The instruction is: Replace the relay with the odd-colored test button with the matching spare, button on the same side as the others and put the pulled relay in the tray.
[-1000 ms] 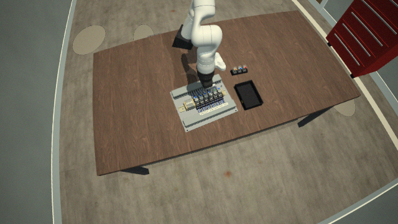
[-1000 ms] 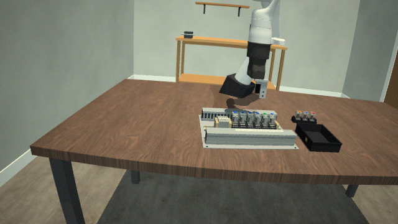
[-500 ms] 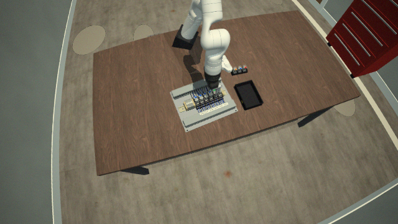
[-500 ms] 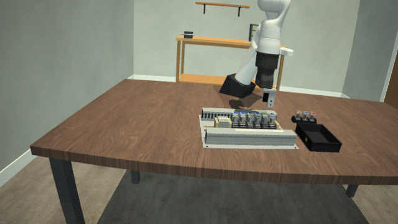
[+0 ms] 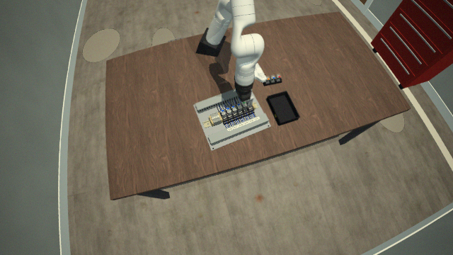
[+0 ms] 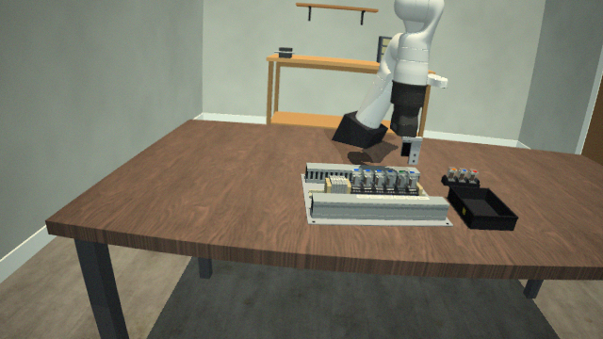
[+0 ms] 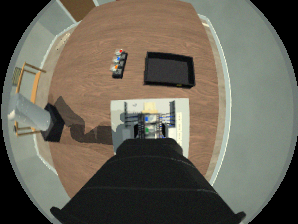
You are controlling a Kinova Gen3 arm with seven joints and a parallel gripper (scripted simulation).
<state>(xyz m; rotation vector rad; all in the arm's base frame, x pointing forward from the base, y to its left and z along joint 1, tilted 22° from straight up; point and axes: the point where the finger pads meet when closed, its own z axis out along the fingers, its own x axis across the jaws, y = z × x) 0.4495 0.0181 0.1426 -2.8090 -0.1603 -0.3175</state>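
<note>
Right now the grey relay is 10 mm to the right of my hand and 70 mm below it. Round my hand: black tray: 40 mm ahead, 190 mm to the left, 100 mm below; then black stand: 130 mm behind, 190 mm to the left, 110 mm below.
</note>
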